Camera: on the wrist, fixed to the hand. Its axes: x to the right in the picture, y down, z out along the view.
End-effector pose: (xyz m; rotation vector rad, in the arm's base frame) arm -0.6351 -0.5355 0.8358 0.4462 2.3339 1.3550
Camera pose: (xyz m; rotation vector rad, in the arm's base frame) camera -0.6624 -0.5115 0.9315 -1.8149 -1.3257 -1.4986
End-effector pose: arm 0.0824 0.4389 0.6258 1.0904 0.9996 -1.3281
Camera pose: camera 0.1780 0.4677 0.6031 1.3376 0.0968 0.0288
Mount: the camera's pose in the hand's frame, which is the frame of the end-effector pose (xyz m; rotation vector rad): 0.0174 0.0933 -0.0384 -0.1168 0.1048 1.5155
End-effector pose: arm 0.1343 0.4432 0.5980 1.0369 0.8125 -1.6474
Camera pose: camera 0.2306 0.4433 0.5633 1.1573 0.0175 -0.2433
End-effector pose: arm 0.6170 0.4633 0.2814 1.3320 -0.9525 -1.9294
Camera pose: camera 0.6550 0.3886 0.3402 0.2947 -1.2008 -0.6853
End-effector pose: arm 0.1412 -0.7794 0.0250 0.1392 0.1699 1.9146
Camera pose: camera 0.0423 -0.7966 0.0049 -0.0682 0.0127 -2.8445
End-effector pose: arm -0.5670 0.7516 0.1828 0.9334 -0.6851 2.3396
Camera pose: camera -0.6543 0.7118 0.1472 -0.0534 1.1614 -2.0720
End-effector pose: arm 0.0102 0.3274 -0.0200 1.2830 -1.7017 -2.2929
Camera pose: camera -0.0189 0.2509 0.0416 -0.0996 -1.5019 -1.2651
